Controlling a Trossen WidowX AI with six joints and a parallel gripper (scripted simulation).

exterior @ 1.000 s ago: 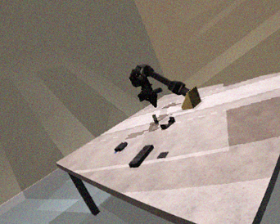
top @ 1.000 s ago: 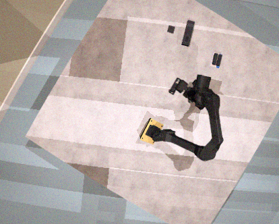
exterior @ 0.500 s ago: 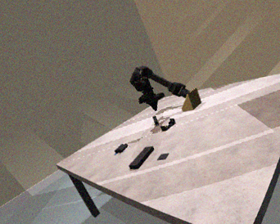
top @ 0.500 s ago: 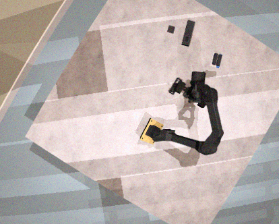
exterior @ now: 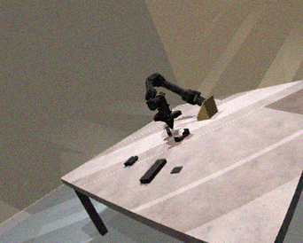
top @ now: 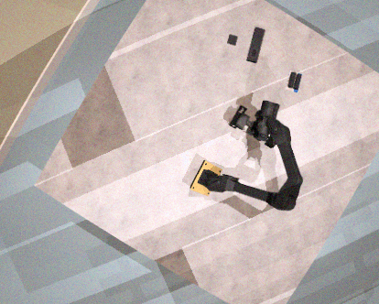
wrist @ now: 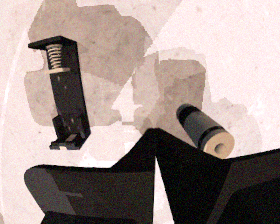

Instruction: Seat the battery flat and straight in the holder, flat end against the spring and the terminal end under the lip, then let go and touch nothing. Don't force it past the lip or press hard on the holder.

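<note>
Right now my gripper tip is 40 mm to the left of the battery and 10 mm above it. The rest, counted from my gripper tip: long black bar: 370 mm ahead, 150 mm to the left, 30 mm below.
</note>
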